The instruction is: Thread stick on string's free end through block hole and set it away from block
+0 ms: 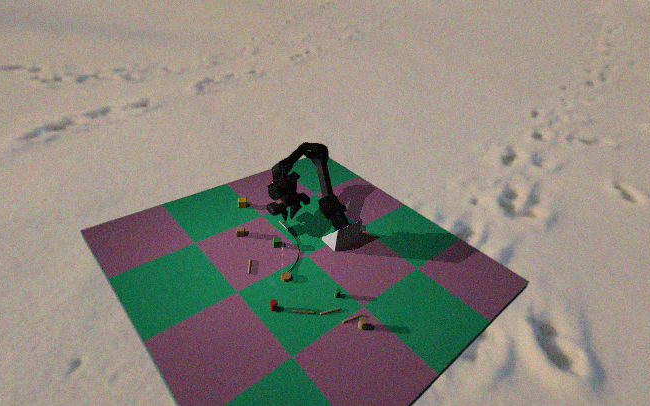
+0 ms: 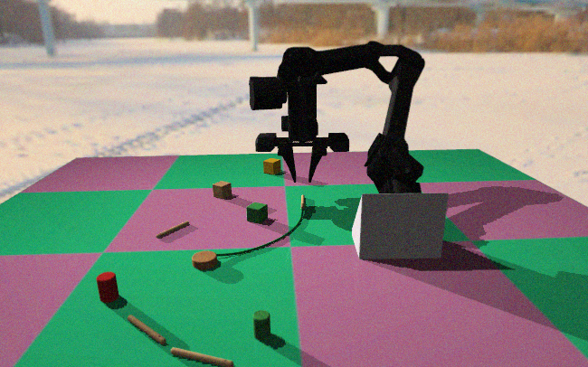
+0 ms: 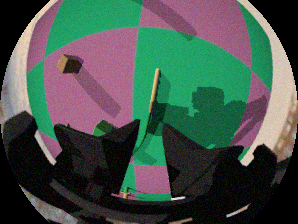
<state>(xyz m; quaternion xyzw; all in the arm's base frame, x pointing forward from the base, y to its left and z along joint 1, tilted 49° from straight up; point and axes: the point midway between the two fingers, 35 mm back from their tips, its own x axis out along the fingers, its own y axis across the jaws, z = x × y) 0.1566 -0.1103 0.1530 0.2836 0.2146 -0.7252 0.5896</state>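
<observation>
Right now my gripper tip is 60 mm above the thin wooden stick and 20 mm to the left of it. Also, from my gripper tip: green block (100 mm ahead, 50 mm to the left, 40 mm below); then tan wooden block (170 mm ahead, 110 mm to the right, 40 mm below); then orange cube (270 mm to the right, 40 mm below, 40 mm ahead).
</observation>
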